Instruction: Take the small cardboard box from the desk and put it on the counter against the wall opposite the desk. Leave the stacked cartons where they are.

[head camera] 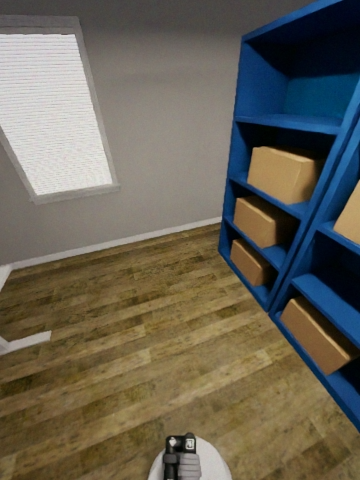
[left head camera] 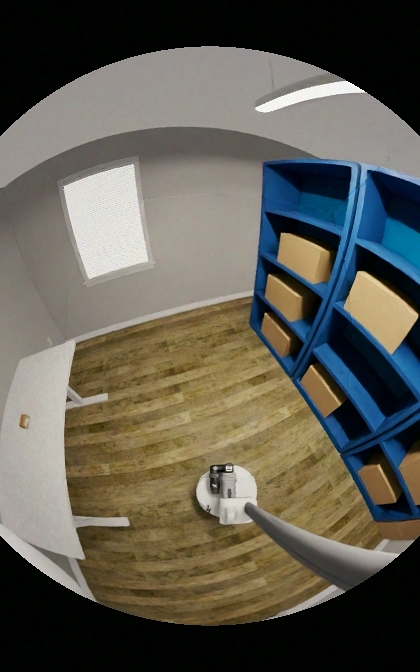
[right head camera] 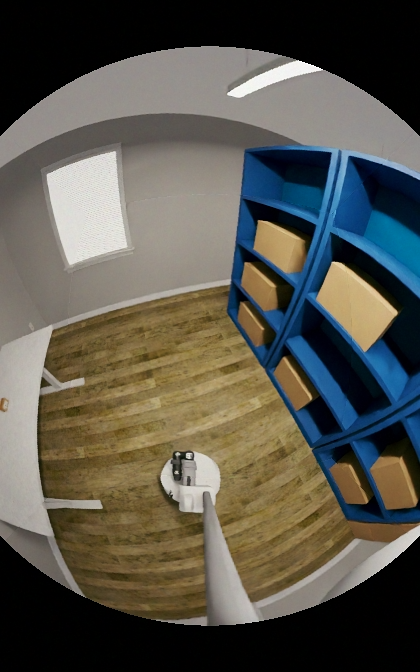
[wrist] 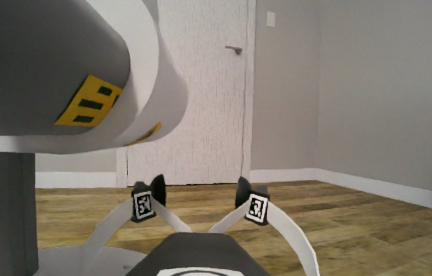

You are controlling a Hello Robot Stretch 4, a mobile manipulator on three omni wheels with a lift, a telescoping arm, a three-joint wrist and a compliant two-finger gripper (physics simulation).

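Frame: origin at the robot's base, x right, y ahead, z up, level; metres.
Seen in the pictures: hand, its tool point: (left head camera: pixel 215 509) (right head camera: pixel 177 496) (wrist: pixel 200 195).
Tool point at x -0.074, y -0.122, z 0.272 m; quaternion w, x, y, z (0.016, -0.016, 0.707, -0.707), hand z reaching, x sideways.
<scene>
A point is followed by its place in that frame.
The small cardboard box (left head camera: pixel 24 421) @(z 0.732, x -1.287, y 0.134 m) (right head camera: pixel 4 404) @(z 0.724, x -1.289, y 0.139 m) lies on the white desk (left head camera: pixel 35 480) @(z 0.692, x -1.061, y -0.187 m) (right head camera: pixel 20 450) @(z 0.693, x -0.988, y -0.087 m) at the left of both side head views. In the right head view the box is partly cut off by the view's edge. My gripper (wrist: pixel 200 192) @(z 0.272, x -0.074, y -0.122 m) is open in the wrist view, with no object between its fingertips. It is over the robot's base, well away from the desk and the box. I cannot make out a counter or a separate stack of cartons in these views.
Blue shelf units (head camera: pixel 234 150) @(z 1.167, x 0.409, y 1.847 m) (left head camera: pixel 259 280) @(z 0.624, x 0.422, y 1.852 m) (right head camera: pixel 238 260) @(z 0.722, x 0.427, y 1.853 m) with several cardboard boxes stand along the right. The desk's feet (head camera: pixel 30 341) (left head camera: pixel 102 521) (right head camera: pixel 75 503) reach out over the wooden floor. A white door (wrist: pixel 210 100) @(z 0.533, x -0.049, y -1.641 m) with a handle shows in the wrist view.
</scene>
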